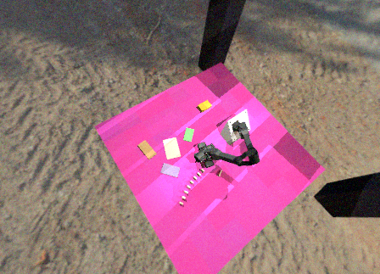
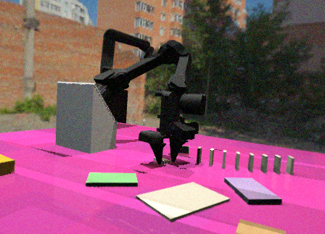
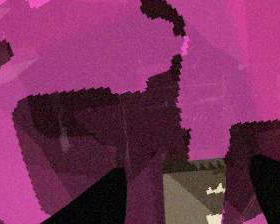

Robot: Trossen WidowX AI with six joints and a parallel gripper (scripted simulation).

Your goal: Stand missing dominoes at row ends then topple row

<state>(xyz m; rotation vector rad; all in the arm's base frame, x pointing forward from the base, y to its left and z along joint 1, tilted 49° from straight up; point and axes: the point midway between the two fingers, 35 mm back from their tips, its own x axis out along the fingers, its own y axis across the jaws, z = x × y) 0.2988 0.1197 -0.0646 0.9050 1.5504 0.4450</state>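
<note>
Now: gripper tip 22 cm to the left of the green domino and 2 cm past it. From my gripper tip the other things lie so: yellow domino (36 cm to the right, 29 cm behind, 1 cm above); then lilac block (26 cm ahead, 7 cm to the right); then tan block (31 cm ahead, 30 cm to the right).
</note>
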